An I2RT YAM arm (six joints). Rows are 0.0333 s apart.
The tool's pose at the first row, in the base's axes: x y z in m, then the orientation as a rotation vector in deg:
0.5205 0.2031 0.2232 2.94 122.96 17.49
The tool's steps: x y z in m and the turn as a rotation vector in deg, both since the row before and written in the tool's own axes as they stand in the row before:
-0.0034 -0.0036 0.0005 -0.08 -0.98 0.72
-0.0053 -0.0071 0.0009 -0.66 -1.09 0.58
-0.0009 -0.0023 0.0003 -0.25 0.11 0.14
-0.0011 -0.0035 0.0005 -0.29 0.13 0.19
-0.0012 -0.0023 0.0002 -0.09 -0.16 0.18
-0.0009 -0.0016 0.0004 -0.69 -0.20 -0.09
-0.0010 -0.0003 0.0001 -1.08 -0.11 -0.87
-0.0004 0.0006 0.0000 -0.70 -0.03 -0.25
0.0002 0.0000 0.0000 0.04 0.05 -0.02
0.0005 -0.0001 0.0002 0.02 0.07 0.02
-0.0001 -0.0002 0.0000 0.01 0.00 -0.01
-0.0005 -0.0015 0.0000 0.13 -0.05 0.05
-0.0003 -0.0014 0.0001 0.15 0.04 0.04
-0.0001 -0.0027 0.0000 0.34 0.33 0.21
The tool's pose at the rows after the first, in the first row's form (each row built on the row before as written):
0.5231 0.1992 0.2248 3.80 122.00 17.91
0.5273 0.1916 0.2269 4.19 120.82 18.85
0.5282 0.1893 0.2269 4.17 120.89 19.21
0.5295 0.1858 0.2266 4.18 120.97 19.64
0.5305 0.1834 0.2269 4.34 120.80 19.83
0.5315 0.1818 0.2270 3.87 120.47 20.48
0.5321 0.1813 0.2277 2.34 120.12 21.08
0.5322 0.1818 0.2282 1.67 119.94 21.66
0.5321 0.1818 0.2280 1.66 120.00 21.61
0.5320 0.1818 0.2275 1.68 120.07 21.61
0.5321 0.1816 0.2275 1.68 120.07 21.59
0.5326 0.1801 0.2275 1.82 120.05 21.48
0.5330 0.1787 0.2273 1.94 120.12 21.35
0.5334 0.1761 0.2266 2.30 120.52 21.15

